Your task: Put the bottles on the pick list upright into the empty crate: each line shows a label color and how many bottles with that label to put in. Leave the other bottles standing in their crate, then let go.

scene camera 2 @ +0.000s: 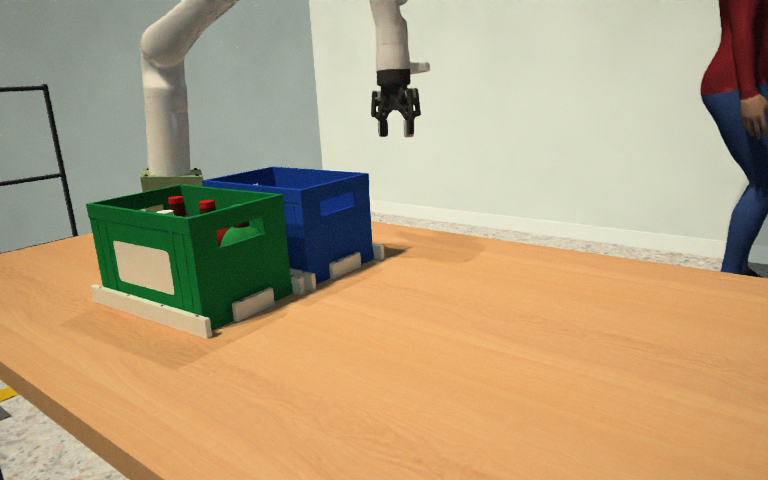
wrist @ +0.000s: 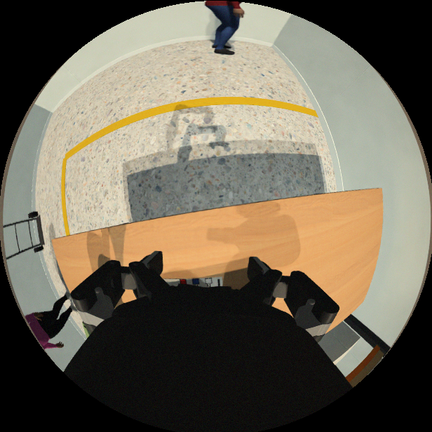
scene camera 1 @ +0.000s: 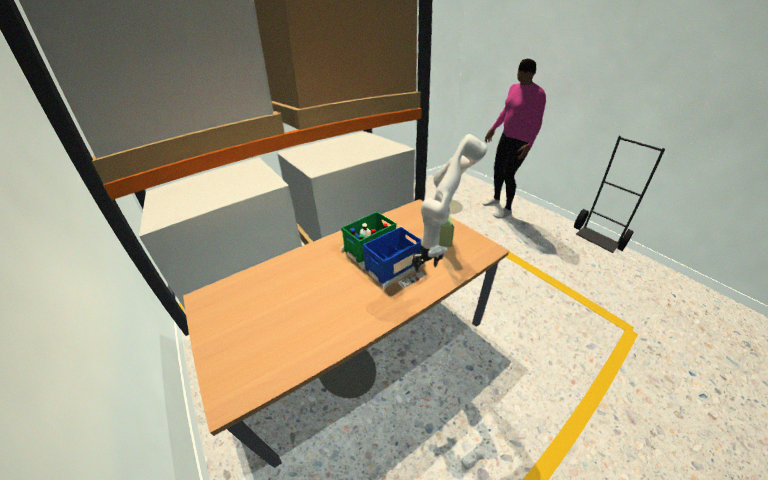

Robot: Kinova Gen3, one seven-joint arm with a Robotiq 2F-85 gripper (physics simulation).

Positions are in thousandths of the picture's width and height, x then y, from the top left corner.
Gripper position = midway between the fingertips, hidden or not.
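Note:
My gripper (scene camera 2: 515, 284) is visible; the wrist view has the gripper (wrist: 473, 612) as well.

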